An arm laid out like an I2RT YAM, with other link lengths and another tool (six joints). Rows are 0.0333 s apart.
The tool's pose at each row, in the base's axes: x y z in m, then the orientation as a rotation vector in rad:
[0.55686, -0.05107, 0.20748, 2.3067, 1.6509, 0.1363]
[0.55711, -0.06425, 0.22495, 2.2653, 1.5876, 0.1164]
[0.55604, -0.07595, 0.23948, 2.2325, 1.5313, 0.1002]
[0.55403, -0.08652, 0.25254, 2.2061, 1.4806, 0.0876]
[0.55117, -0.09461, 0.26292, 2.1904, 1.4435, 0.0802]
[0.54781, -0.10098, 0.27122, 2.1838, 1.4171, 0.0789]
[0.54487, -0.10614, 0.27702, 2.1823, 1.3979, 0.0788]
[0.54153, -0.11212, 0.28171, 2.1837, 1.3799, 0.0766]
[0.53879, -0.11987, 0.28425, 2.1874, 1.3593, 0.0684]
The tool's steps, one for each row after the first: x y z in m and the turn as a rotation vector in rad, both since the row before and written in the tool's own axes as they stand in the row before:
[-0.01396, 0.00927, -0.01408, -0.0501, -0.0537, 0.0140]
[-0.01324, 0.00752, -0.01083, -0.0417, -0.0456, 0.0150]
[-0.01267, 0.00643, -0.00919, -0.0356, -0.0388, 0.0156]
[-0.01051, 0.00434, -0.00722, -0.0238, -0.0261, 0.0135]
[-0.00888, 0.00279, -0.00585, -0.0148, -0.0145, 0.0124]
[-0.00711, 0.00181, -0.00388, -0.0085, -0.0089, 0.0106]
[-0.00776, 0.00133, -0.00265, -0.0050, -0.0087, 0.0107]
[-0.00848, 0.00146, 0.00018, -0.0019, -0.0127, 0.0120]

